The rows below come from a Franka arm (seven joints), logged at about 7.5 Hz.
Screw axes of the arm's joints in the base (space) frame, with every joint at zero. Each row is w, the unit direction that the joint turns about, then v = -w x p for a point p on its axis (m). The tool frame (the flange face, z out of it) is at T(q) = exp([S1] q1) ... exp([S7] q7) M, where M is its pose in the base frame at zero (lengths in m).
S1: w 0 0 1 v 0.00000 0.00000 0.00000
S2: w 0 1 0 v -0.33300 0.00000 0.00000
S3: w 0 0 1 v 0.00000 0.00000 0.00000
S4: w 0 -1 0 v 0.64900 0.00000 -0.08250
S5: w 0 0 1 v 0.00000 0.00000 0.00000
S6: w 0 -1 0 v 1.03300 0.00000 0.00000
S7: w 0 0 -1 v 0.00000 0.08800 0.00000
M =
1 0 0 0.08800
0 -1 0 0.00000
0 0 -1 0.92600
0 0 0 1
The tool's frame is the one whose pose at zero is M.
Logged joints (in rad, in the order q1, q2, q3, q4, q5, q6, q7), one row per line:
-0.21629, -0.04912, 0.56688, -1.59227, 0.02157, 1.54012, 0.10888
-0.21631, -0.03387, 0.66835, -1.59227, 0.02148, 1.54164, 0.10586
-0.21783, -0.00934, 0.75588, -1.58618, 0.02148, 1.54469, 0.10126
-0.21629, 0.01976, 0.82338, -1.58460, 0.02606, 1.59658, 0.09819
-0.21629, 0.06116, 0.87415, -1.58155, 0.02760, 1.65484, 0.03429
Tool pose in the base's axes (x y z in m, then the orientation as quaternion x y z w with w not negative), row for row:
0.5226, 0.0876, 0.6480, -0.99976, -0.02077, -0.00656, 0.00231
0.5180, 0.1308, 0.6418, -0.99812, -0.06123, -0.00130, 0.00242
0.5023, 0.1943, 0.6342, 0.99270, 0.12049, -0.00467, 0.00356
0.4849, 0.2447, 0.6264, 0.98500, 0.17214, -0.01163, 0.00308
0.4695, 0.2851, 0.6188, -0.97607, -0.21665, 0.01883, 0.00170
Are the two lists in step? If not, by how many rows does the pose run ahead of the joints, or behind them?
The pose runs 2 rows behind the joints: the pose in row i belongs to the joints in row i - 2.
